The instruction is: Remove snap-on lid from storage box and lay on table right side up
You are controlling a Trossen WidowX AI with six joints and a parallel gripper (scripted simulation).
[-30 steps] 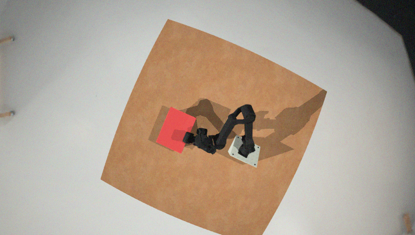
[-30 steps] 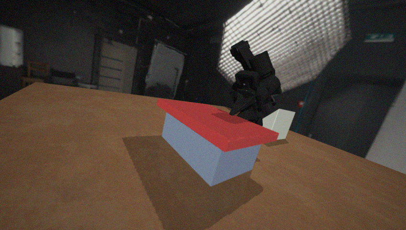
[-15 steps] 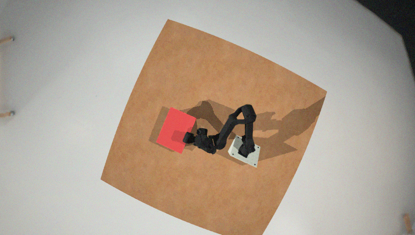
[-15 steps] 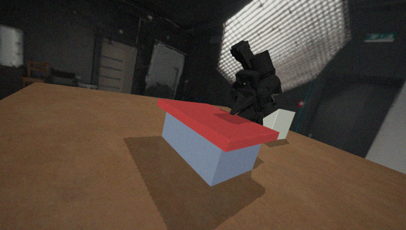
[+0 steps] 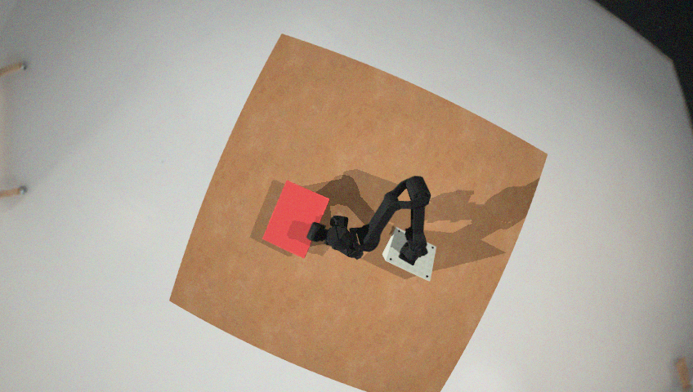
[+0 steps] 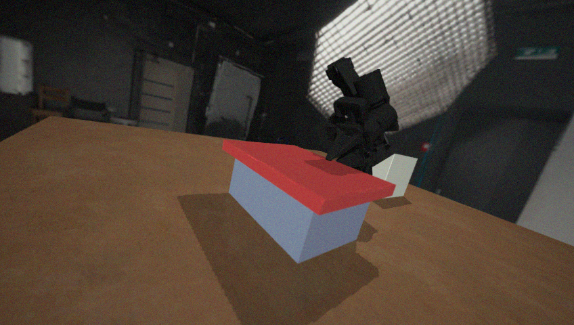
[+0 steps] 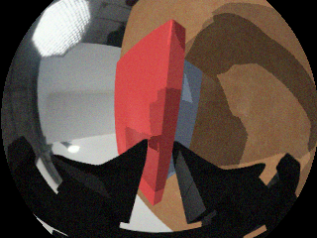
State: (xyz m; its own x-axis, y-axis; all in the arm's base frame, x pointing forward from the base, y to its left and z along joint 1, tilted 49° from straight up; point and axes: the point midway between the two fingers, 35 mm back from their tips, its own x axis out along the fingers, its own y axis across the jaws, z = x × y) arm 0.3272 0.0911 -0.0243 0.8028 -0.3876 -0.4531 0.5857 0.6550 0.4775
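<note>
My gripper tip is now 80 mm short of the red lid and 10 mm to the right of it. Round my gripper tip: blue storage box 80 mm ahead, 10 mm to the left, 50 mm below.
</note>
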